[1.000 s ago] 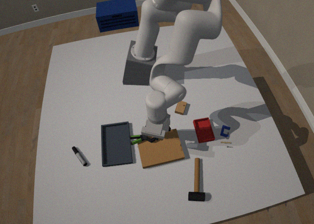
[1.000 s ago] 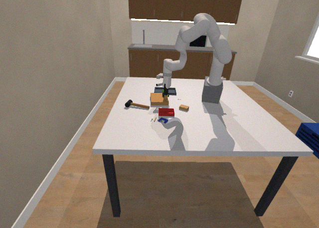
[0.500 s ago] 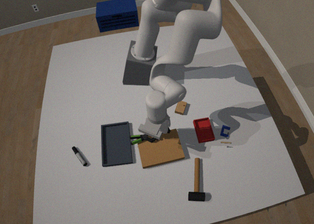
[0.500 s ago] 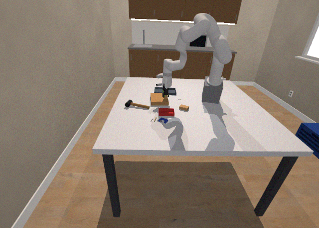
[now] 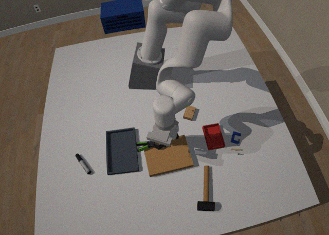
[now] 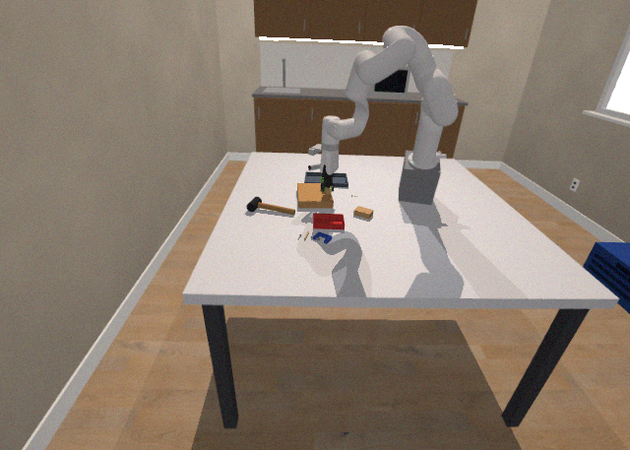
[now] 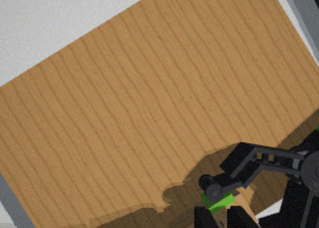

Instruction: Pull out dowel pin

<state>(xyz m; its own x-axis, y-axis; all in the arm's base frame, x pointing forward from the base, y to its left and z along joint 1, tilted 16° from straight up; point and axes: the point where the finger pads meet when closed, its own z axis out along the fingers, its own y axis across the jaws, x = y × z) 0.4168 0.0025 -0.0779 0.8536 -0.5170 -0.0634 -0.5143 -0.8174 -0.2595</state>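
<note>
My gripper is now 20 mm above the dowel pin. Round my hand: red box: 20 mm ahead, 230 mm to the left, 70 mm below; grey tray: 20 mm behind, 210 mm to the right, 70 mm below; small wooden block: 40 mm below.
</note>
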